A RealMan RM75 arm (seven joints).
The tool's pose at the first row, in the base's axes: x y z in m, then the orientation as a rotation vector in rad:
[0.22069, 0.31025, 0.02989, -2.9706, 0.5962, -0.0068]
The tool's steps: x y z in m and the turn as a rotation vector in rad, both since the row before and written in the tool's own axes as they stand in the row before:
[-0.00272, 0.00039, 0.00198, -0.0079, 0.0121, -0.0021]
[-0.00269, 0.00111, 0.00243, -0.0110, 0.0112, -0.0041]
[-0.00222, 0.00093, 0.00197, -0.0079, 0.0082, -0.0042]
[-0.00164, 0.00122, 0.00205, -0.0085, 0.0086, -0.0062]
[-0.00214, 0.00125, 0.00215, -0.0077, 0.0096, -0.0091]
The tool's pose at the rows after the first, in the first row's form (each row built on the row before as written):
[0.21808, 0.31115, 0.02793, -2.9809, 0.5959, -0.0227]
[0.21526, 0.31140, 0.02541, -2.9946, 0.5931, -0.0366]
[0.21294, 0.31155, 0.02335, -3.0048, 0.5892, -0.0470]
[0.21106, 0.31119, 0.02118, -3.0162, 0.5824, -0.0580]
[0.20872, 0.31096, 0.01889, -3.0278, 0.5711, -0.0709]

